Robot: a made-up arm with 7 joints.
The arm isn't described. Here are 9 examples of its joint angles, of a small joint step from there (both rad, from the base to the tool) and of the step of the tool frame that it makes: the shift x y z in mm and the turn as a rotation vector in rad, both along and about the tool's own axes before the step.
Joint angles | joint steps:
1: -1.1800 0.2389 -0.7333 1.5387 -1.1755 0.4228 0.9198 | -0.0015 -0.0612 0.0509 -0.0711 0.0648 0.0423 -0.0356
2: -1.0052 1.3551 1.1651 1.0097 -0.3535 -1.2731 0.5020 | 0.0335 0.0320 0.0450 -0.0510 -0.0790 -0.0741 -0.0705
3: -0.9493 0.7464 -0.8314 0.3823 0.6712 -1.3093 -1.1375 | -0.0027 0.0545 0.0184 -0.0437 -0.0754 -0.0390 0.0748
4: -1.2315 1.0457 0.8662 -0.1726 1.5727 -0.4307 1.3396 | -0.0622 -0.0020 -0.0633 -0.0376 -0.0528 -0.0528 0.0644
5: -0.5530 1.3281 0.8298 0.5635 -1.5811 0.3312 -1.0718 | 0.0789 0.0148 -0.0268 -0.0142 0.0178 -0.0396 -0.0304
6: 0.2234 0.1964 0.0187 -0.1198 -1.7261 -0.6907 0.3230 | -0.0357 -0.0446 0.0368 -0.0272 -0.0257 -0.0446 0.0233
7: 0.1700 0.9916 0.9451 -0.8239 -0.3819 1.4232 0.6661 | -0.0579 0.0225 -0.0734 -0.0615 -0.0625 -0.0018 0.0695
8: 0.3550 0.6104 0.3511 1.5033 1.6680 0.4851 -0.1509 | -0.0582 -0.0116 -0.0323 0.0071 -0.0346 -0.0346 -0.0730
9: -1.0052 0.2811 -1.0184 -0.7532 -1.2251 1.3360 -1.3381 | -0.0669 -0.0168 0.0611 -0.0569 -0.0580 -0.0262 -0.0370
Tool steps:
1: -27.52 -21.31 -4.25 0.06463 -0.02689 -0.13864
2: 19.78 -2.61 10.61 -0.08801 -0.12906 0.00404
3: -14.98 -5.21 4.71 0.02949 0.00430 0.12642
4: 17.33 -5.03 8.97 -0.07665 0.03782 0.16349
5: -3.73 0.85 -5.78 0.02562 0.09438 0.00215
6: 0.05 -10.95 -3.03 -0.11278 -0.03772 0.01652
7: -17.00 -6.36 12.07 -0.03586 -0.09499 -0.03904
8: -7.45 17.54 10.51 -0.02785 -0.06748 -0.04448
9: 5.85 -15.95 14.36 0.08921 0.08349 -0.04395
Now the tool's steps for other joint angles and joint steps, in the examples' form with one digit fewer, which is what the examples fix.
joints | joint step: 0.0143 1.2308 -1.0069 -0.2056 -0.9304 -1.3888 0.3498 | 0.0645 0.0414 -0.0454 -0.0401 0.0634 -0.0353 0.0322
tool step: -22.2 -6.0 5.6 -0.0220 0.0588 -0.0068
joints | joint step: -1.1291 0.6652 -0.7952 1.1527 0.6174 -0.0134 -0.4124 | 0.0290 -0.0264 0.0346 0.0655 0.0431 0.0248 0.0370
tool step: 6.2 -17.7 -5.5 -0.0179 0.0602 -0.0233
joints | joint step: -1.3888 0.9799 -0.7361 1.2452 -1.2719 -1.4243 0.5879 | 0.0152 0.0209 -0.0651 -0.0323 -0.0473 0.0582 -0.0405
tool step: -2.9 2.2 -2.8 0.0315 0.0670 -0.0683
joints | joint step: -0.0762 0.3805 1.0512 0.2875 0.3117 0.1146 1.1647 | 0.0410 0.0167 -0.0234 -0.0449 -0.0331 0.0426 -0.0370
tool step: 5.8 4.0 4.5 0.0079 -0.0147 -0.0383
